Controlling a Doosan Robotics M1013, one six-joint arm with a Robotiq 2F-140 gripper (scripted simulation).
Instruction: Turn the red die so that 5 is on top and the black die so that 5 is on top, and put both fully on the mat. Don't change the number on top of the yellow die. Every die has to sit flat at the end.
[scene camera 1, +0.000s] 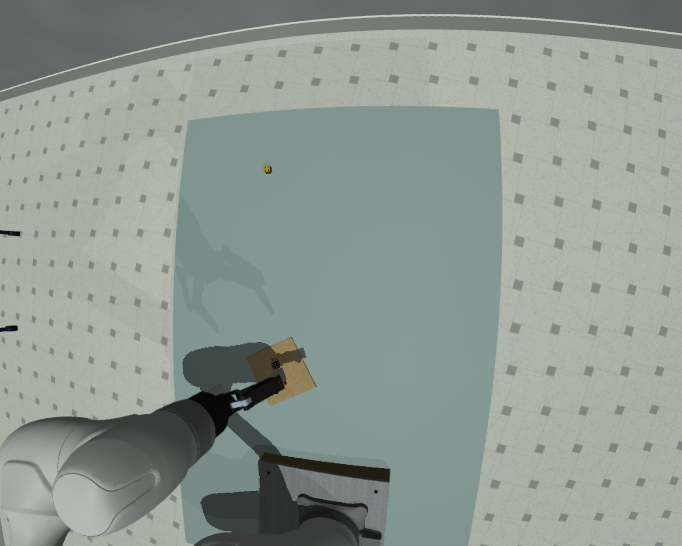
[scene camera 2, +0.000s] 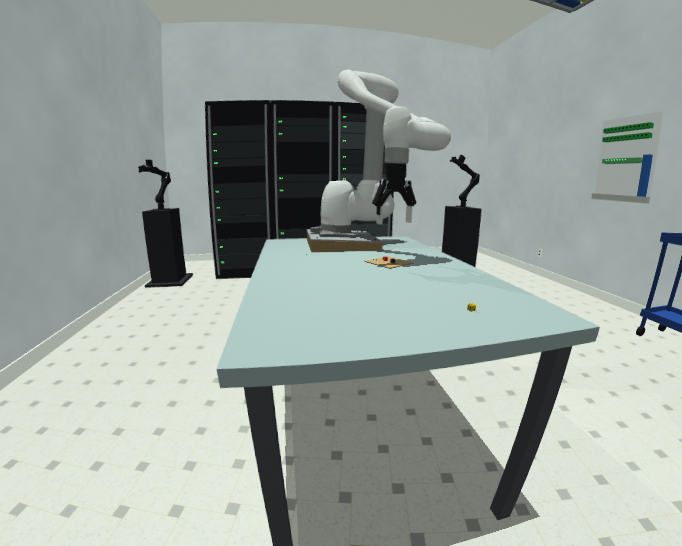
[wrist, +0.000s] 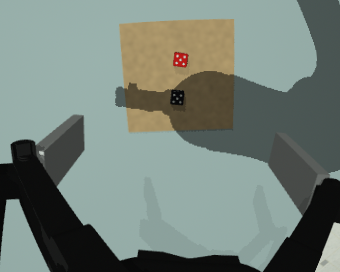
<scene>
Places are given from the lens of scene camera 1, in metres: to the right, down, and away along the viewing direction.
my gripper (scene camera 1: 251, 382): -0.19, 0.23, 0.67
tan mat (scene camera 1: 299, 380): -0.10, 0.27, 0.82
</scene>
